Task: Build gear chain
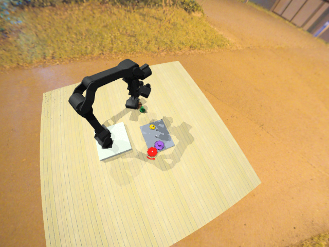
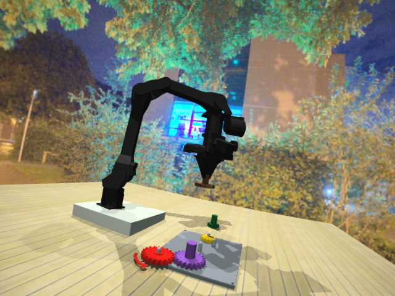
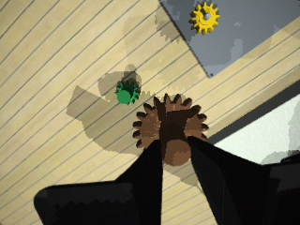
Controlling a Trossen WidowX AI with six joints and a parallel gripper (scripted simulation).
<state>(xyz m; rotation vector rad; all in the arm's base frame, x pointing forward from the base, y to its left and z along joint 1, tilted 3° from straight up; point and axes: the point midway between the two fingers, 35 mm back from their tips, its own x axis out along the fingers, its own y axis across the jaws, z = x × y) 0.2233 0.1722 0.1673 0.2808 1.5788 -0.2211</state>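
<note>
My gripper tip is 3 cm short of the green gear, 5 cm to the right of it and 14 cm above it. Also, from my gripper tip: yellow gear: 8 cm ahead, 10 cm to the right, 14 cm below; then purple gear: 10 cm ahead, 24 cm to the right, 14 cm below; then brown gear: 1 cm below.
</note>
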